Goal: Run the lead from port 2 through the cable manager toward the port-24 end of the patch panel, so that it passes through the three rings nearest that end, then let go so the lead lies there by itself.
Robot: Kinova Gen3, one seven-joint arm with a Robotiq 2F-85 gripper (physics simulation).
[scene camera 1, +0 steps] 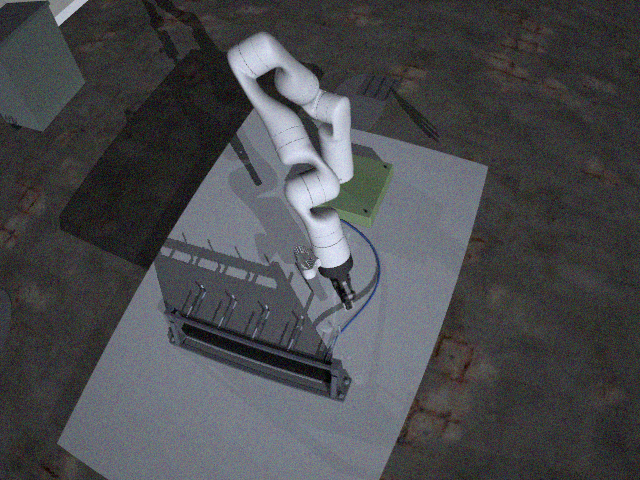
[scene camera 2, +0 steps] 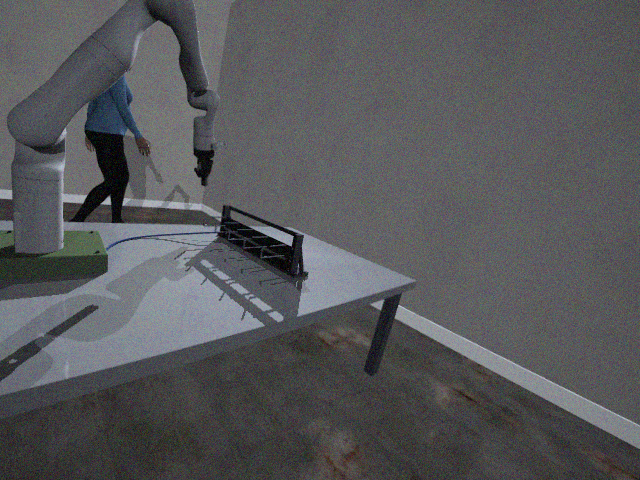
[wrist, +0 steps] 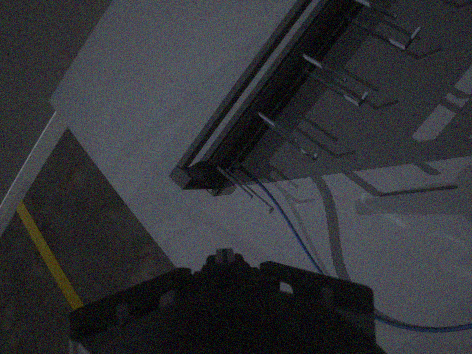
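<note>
The dark patch panel (scene camera 1: 257, 351) (scene camera 2: 297, 253) (wrist: 199, 175) stands on the grey table (scene camera 1: 423, 229) (scene camera 2: 347, 278), with thin metal rings (scene camera 1: 261, 318) (wrist: 288, 134) sticking out of its back. A blue lead (scene camera 1: 376, 278) (scene camera 2: 161, 234) (wrist: 291, 225) arcs over the table from the green box (scene camera 1: 362, 190) (scene camera 2: 90, 251) to the panel's near end. It lies on the table outside the rings. My gripper (scene camera 1: 349, 303) (scene camera 2: 204, 180) (wrist: 224, 260) is shut and empty, raised well above the lead beside that end of the panel.
A person in a blue top (scene camera 2: 110, 138) walks behind the table at the far left. A wall (scene camera 2: 390, 143) rises behind the table. The table's front edge and leg (scene camera 2: 381, 333) are near the panel's other end.
</note>
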